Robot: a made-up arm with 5 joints.
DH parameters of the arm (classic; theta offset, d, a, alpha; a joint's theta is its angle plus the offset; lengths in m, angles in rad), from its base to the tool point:
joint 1: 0 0.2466 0 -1.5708
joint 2: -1.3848 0 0.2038 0
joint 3: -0.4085 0 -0.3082 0
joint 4: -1.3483 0 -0.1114 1.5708
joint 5: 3.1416 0.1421 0 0
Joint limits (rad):
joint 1: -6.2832..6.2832
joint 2: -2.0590..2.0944
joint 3: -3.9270..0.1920
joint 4: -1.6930..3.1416
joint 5: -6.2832..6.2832
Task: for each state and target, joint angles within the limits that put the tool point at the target. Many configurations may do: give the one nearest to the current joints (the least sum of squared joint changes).
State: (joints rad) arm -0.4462 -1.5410 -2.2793 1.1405 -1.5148
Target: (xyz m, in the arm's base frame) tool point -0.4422 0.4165 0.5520
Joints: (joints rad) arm -0.7555 -1.5021 -2.5554 0.7736 -1.5148
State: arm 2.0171 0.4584 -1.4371 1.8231 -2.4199
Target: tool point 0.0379 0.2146 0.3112
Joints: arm 1.3960 -0.1683 -1.2296 2.6072 -2.4199
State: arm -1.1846 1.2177 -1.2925 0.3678 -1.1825
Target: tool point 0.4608 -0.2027 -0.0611
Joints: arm -0.4144 1.0457 -1.4650 0.3062 -1.1825
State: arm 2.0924 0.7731 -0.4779 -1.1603 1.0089
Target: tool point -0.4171 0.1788 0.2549
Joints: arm 2.7366 0.4947 -0.8832 -1.1202 1.0089
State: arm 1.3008 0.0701 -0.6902 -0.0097 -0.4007
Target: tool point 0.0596 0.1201 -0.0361
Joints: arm 1.1102 0.1305 0.0757 0.0868 -0.4007
